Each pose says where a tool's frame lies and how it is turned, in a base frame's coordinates. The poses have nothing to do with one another.
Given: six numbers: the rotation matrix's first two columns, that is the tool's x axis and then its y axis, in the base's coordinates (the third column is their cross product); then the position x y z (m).
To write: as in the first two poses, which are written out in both.
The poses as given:
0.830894 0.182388 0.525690 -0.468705 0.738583 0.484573 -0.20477 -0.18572 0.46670
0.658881 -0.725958 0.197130 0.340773 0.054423 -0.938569 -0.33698 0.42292 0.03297
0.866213 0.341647 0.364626 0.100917 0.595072 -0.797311 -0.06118 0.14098 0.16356
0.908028 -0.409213 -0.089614 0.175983 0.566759 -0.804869 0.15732 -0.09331 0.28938
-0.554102 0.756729 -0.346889 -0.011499 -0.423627 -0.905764 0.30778 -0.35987 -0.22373
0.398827 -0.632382 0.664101 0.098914 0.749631 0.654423 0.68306 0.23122 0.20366
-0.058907 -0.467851 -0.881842 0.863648 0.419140 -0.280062 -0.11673 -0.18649 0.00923
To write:
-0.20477 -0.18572 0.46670 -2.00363 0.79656 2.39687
-0.33698 0.42292 0.03297 0.79642 1.28362 -1.77782
-0.06118 0.14098 0.16356 2.16299 1.06902 -1.99972
0.15732 -0.09331 0.28938 1.08217 0.94388 -1.45991
0.30778 -0.35987 -0.22373 -2.60252 1.32489 -1.20505
0.68306 0.23122 0.20366 -2.93055 1.20089 2.36353
-0.11673 -0.18649 0.00923 -0.99906 1.18168 -0.30751

